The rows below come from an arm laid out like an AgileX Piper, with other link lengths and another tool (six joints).
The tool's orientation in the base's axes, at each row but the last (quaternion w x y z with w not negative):
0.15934, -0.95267, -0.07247, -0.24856
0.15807, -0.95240, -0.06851, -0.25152
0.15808, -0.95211, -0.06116, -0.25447
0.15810, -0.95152, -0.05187, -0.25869
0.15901, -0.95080, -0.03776, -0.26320
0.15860, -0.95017, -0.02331, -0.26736
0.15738, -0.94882, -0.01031, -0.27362
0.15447, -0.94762, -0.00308, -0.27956
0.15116, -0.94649, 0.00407, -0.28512
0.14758, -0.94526, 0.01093, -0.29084
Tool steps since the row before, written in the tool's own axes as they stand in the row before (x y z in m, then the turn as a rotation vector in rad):
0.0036, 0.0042, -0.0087, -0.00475, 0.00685, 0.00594
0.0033, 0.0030, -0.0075, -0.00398, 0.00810, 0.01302
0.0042, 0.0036, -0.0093, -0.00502, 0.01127, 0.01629
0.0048, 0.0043, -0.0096, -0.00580, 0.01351, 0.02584
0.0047, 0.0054, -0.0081, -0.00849, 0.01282, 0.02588
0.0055, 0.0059, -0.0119, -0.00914, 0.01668, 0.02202
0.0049, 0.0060, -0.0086, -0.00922, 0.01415, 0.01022
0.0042, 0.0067, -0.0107, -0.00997, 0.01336, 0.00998
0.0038, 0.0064, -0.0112, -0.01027, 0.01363, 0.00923
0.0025, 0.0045, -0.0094, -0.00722, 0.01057, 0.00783
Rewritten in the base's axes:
0.0001, -0.0067, 0.0078, 0.00005, -0.00469, -0.00910
0.0001, -0.0052, 0.0070, 0.00422, -0.00345, -0.01487
0.0000, -0.0063, 0.0088, 0.00547, -0.00539, -0.01894
0.0003, -0.0071, 0.0091, 0.00974, -0.00439, -0.02774
0.0009, -0.0078, 0.0075, 0.00735, -0.00369, -0.02896
-0.0005, -0.0096, 0.0107, 0.00536, -0.00854, -0.02729
0.0004, -0.0086, 0.0077, -0.00107, -0.00972, -0.01715
-0.0015, -0.0099, 0.0088, -0.00190, -0.00898, -0.01712
-0.0024, -0.0096, 0.0091, -0.00254, -0.00942, -0.01677
-0.0028, -0.0071, 0.0075, -0.00098, -0.00720, -0.01313

